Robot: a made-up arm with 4 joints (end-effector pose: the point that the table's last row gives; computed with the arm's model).
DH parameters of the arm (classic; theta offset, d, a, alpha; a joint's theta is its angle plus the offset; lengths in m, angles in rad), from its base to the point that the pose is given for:
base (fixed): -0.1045 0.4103 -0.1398 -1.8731
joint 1: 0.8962 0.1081 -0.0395 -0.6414
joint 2: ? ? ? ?
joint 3: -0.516 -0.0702 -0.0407 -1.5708
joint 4: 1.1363 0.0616 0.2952 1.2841
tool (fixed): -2.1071 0.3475 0 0
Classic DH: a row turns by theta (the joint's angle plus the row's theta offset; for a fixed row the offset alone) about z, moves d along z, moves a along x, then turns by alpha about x.
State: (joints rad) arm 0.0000 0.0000 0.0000 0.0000
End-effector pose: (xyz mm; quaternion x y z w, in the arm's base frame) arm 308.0 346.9 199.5 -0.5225 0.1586 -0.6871 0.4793
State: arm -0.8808 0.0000 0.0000 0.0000
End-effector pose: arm 238.9 458.5 532.2 -0.2350 -0.1460 -0.7789 0.5628
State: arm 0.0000 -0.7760 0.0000 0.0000
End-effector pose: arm 176.7 552.8 528.7 -0.2658 0.0055 -0.6424 0.7188
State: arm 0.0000 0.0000 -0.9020 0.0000
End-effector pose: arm 286.8 -16.6 199.5 -0.4011 0.3705 -0.8273 0.1319
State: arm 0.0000 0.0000 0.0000 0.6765
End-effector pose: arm 134.2 346.9 -39.5 -0.7209 0.3087 -0.4748 0.3995
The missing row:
joint 2: -1.1886 0.0175 0.093 2.2084
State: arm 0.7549 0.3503 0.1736 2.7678
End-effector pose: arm -402.2 412.1 658.5 0.4436 -0.4882 -0.7038 0.2639
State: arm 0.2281 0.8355 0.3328 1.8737
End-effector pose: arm -595.2 323.3 217.3 0.7377 -0.5864 -0.3034 0.1410
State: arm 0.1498 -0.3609 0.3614 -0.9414
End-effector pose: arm 86.0 452.2 685.2 -0.0323 -0.0875 -0.7054 0.7026
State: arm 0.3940 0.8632 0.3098 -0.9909
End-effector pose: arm 252.4 196.4 143.6 -0.5937 0.1011 -0.7202 0.3444
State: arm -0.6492 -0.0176 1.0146 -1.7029
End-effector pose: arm -443.0 275.8 631.1 0.4137 -0.3638 -0.3300 0.7665
